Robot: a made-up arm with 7 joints. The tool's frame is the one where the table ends.
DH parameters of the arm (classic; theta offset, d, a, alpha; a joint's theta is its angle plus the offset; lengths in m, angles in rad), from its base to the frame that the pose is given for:
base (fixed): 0 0 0 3.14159
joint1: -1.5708 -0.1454 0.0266 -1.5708
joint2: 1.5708 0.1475 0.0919 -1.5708
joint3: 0 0.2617 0.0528 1.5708
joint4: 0 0.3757 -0.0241 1.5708
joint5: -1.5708 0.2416 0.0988 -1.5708
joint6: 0 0.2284 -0.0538 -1.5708
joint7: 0 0.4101 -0.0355 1.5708
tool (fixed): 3.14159 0.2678 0 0
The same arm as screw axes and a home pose.
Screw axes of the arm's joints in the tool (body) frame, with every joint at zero. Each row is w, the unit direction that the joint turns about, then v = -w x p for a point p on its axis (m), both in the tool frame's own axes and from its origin. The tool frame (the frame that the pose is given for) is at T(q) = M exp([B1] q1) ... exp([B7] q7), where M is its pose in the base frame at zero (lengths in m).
B1: w -0.000007 -0.000005 -1 v -0.4036 -0.5137 0
B2: w 1 -0.000005 -0.000007 v 0 -0.6168 -0.4302
B3: w -0.000005 -1 0.000005 v -0.5249 0 0.3662
B4: w 1 -0.000005 -0.000007 v 0 -0.4721 -0.1685
B5: w 0.000005 1 -0.000005 v 0.4962 0 0.0095
B6: w 0.000007 0.000005 1 v 0.4101 0.0893 0
B7: w -0.000005 -1 0.000005 v -0.2678 0 0.0355
M: xyz 0.5137 -0.4036 0.7622 (m) rpy 0 0 0 (rad, as in URDF)

